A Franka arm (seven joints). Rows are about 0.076 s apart.
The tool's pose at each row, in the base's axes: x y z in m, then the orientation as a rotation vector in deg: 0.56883, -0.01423, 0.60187, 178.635, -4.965, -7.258; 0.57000, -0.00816, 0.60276, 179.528, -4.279, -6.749; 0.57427, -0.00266, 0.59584, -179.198, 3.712, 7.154; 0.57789, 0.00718, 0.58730, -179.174, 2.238, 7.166; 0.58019, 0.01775, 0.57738, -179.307, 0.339, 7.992; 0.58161, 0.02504, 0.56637, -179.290, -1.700, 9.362; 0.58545, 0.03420, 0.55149, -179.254, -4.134, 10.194; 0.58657, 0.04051, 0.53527, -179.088, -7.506, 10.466; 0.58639, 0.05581, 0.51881, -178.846, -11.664, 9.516; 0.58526, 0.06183, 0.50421, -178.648, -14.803, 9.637
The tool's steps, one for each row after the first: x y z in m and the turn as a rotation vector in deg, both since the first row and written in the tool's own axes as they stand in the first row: 0.00075, -0.00610, -0.00109, 0.845, 0.328, -0.484; 0.00525, -0.01198, 0.00536, 1.737, 0.040, -0.880; 0.00898, -0.02219, 0.01340, 1.747, 0.040, -1.823; 0.01148, -0.03309, 0.02291, 1.529, -0.467, -3.034; 0.01337, -0.04069, 0.03364, 1.395, -1.326, -4.340; 0.01787, -0.05038, 0.04799, 1.268, -1.841, -5.894; 0.01994, -0.05710, 0.06395, 1.216, -1.999, -8.049; 0.02022, -0.07273, 0.08009, 1.196, -1.376, -10.705; 0.01993, -0.07900, 0.09463, 1.071, -1.438, -12.710
